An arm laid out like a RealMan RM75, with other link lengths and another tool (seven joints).
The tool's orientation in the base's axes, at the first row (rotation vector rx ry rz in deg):
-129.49, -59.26, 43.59
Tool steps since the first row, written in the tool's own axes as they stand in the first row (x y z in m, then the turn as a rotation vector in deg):
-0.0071, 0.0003, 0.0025, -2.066, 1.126, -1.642
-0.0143, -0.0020, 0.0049, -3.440, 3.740, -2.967
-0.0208, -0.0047, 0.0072, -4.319, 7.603, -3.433
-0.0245, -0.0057, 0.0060, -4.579, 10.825, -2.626
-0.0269, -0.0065, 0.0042, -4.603, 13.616, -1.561
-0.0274, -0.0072, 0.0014, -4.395, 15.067, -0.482
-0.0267, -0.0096, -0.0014, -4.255, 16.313, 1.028
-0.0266, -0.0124, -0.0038, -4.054, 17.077, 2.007
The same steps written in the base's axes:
-0.0054, -0.0052, 0.0000, 0.536, -2.654, 0.948
-0.0121, -0.0091, 0.0017, 1.967, -5.523, 0.501
-0.0186, -0.0122, 0.0037, 3.699, -8.502, -1.508
-0.0203, -0.0148, 0.0061, 4.593, -10.333, -4.144
-0.0208, -0.0167, 0.0086, 5.229, -11.675, -6.736
-0.0195, -0.0174, 0.0111, 5.324, -12.075, -8.509
-0.0184, -0.0161, 0.0145, 4.989, -12.314, -10.428
-0.0181, -0.0150, 0.0180, 4.811, -12.357, -11.673

